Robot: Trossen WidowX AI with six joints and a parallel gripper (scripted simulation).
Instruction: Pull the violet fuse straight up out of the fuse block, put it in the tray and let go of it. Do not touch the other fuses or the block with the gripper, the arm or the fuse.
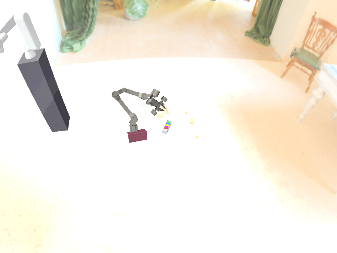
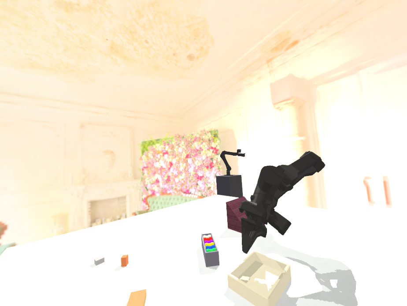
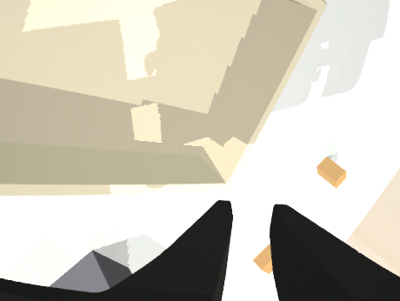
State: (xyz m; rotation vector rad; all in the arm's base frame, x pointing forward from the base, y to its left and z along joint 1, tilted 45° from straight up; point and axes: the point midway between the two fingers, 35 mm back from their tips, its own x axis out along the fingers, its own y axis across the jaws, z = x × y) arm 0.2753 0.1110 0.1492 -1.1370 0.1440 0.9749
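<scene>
The violet fuse is 160 mm to the right of my gripper tip, 50 mm below it and 10 mm behind it. Round my gripper tip: orange slab (240 mm ahead, 110 mm to the right, 60 mm below); then tray (70 mm below, 20 mm to the left, 20 mm behind); then orange block (290 mm to the right, 230 mm ahead, 60 mm below).
</scene>
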